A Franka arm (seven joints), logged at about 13 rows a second.
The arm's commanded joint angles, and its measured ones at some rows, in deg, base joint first. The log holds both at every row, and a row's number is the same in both.
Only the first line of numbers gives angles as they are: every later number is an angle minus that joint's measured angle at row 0.
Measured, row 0: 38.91 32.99 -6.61 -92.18 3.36 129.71 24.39
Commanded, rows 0 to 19: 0.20 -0.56 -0.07 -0.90 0.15 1.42 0.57; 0.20 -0.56 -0.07 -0.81 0.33 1.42 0.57; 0.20 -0.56 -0.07 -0.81 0.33 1.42 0.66; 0.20 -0.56 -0.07 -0.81 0.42 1.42 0.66; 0.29 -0.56 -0.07 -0.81 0.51 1.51 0.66; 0.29 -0.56 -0.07 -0.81 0.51 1.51 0.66; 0.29 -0.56 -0.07 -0.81 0.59 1.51 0.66; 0.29 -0.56 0.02 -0.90 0.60 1.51 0.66; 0.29 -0.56 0.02 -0.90 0.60 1.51 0.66; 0.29 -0.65 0.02 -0.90 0.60 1.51 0.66; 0.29 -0.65 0.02 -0.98 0.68 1.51 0.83; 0.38 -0.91 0.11 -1.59 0.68 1.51 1.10; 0.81 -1.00 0.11 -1.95 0.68 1.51 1.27; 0.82 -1.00 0.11 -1.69 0.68 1.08 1.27; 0.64 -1.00 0.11 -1.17 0.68 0.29 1.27; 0.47 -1.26 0.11 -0.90 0.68 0.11 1.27; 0.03 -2.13 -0.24 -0.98 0.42 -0.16 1.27; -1.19 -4.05 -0.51 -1.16 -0.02 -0.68 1.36; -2.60 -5.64 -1.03 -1.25 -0.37 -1.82 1.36; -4.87 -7.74 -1.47 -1.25 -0.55 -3.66 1.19
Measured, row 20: -1.08 -2.94 -1.40 0.06 -0.05 -0.74 0.42
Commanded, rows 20 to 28: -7.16 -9.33 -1.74 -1.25 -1.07 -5.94 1.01; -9.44 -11.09 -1.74 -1.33 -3.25 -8.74 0.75; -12.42 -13.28 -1.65 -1.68 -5.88 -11.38 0.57; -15.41 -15.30 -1.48 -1.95 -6.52 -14.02 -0.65; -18.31 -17.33 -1.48 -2.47 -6.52 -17.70 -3.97; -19.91 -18.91 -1.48 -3.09 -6.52 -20.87 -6.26; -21.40 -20.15 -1.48 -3.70 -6.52 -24.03 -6.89; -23.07 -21.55 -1.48 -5.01 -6.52 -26.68 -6.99; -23.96 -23.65 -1.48 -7.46 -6.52 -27.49 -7.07
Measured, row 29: -22.51 -19.64 -2.42 -1.98 -5.42 -26.60 -6.95
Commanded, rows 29 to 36: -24.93 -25.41 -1.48 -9.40 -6.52 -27.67 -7.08; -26.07 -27.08 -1.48 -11.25 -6.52 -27.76 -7.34; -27.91 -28.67 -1.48 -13.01 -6.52 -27.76 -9.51; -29.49 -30.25 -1.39 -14.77 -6.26 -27.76 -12.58; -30.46 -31.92 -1.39 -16.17 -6.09 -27.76 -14.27; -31.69 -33.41 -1.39 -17.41 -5.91 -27.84 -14.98; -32.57 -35.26 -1.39 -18.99 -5.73 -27.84 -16.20; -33.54 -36.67 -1.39 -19.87 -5.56 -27.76 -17.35
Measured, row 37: -31.61 -31.80 -2.32 -15.36 -5.58 -28.43 -15.11
